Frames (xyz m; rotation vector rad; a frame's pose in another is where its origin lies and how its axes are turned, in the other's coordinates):
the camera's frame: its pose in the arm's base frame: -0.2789 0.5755 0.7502 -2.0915 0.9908 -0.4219
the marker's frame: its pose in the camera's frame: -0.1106 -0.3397 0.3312 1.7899 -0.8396 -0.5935
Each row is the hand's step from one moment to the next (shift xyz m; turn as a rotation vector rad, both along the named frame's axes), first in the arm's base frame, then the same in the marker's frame.
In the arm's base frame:
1: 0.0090 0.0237 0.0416 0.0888 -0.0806 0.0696
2: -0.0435 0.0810 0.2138 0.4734 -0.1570 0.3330
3: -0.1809 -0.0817 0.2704 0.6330 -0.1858 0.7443
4: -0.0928 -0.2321 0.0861 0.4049 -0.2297 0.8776
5: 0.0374 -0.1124 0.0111 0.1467 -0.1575 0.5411
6: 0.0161 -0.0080 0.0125 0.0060 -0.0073 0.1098
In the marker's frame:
1: 0.0269 0.0048 0.0403 0.1254 -0.0488 -0.0336
2: 0.0739 -0.0499 0.2150 0.5975 -0.0349 -0.0373
3: 0.0261 -0.2648 0.2043 0.9669 -0.1556 0.1735
4: 0.0172 -0.2592 -0.0492 0.8696 -0.3557 0.3227
5: 0.0564 -0.0729 -0.0752 0.4569 -0.2809 0.2268
6: 0.0215 -0.0037 -0.0021 0.0693 -0.0495 0.0699

